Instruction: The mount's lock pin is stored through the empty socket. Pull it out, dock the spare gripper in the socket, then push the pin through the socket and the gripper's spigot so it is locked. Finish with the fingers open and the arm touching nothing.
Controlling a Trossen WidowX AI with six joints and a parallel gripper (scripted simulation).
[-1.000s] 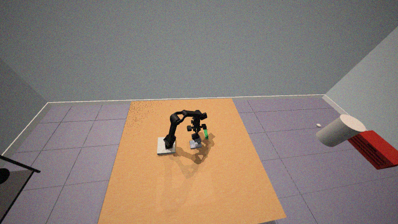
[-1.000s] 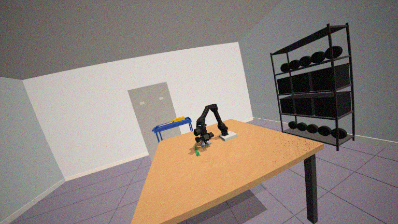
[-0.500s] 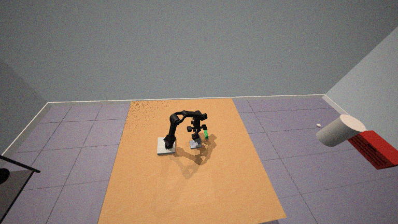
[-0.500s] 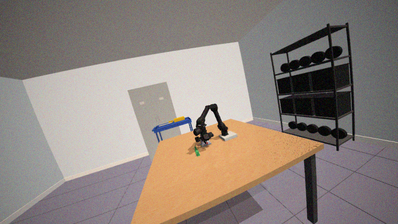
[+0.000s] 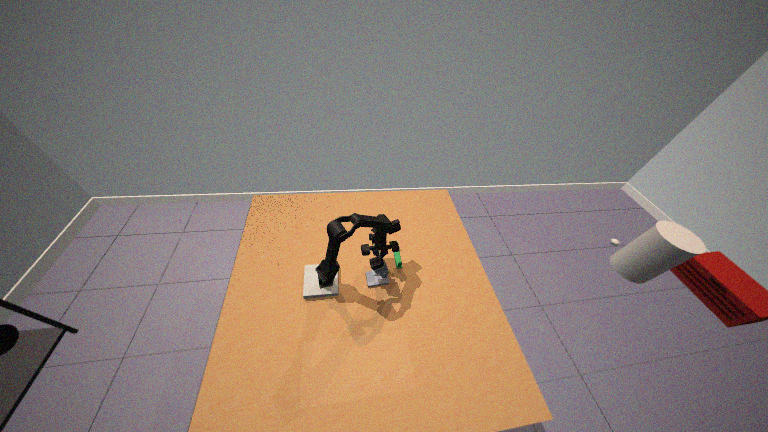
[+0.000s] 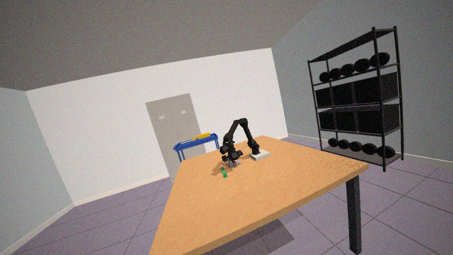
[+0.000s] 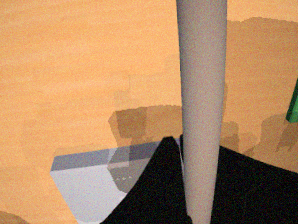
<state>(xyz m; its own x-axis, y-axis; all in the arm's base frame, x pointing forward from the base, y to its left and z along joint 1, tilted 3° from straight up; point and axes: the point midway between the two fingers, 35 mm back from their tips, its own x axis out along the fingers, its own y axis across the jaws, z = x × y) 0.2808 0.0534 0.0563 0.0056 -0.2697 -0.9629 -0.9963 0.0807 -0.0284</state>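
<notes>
My gripper tip is now 7 cm to the left of the grey mount and 2 cm past it. From my gripper tip the other things lie so: spare gripper (8 cm to the right, 7 cm above, 3 cm behind); green strip (11 cm ahead, 2 cm to the left, 2 cm below).
</notes>
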